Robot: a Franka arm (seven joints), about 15 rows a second.
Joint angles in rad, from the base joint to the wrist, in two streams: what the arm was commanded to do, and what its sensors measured. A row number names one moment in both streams.
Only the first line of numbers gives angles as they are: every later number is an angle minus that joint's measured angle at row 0.
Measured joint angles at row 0:
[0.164 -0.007 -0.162 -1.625 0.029 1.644 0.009]
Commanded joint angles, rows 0 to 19:
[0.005 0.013 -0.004 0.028 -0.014 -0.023 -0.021]
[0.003 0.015 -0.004 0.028 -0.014 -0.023 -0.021]
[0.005 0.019 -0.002 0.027 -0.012 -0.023 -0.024]
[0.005 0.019 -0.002 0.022 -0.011 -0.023 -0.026]
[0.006 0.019 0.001 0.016 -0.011 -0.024 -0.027]
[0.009 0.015 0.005 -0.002 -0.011 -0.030 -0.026]
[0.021 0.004 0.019 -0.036 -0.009 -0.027 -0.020]
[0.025 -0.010 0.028 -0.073 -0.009 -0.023 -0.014]
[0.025 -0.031 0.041 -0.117 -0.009 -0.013 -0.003]
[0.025 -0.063 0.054 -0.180 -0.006 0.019 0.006]
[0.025 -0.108 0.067 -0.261 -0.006 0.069 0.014]
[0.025 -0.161 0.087 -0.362 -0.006 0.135 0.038]
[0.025 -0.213 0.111 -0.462 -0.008 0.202 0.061]
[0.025 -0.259 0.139 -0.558 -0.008 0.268 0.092]
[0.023 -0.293 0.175 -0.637 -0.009 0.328 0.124]
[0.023 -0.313 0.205 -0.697 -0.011 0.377 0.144]
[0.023 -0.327 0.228 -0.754 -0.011 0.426 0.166]
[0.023 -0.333 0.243 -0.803 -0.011 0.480 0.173]
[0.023 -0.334 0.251 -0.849 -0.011 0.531 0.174]
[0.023 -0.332 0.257 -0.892 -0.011 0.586 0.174]
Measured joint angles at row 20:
[0.022 -0.280 0.243 -0.736 0.000 0.441 0.148]
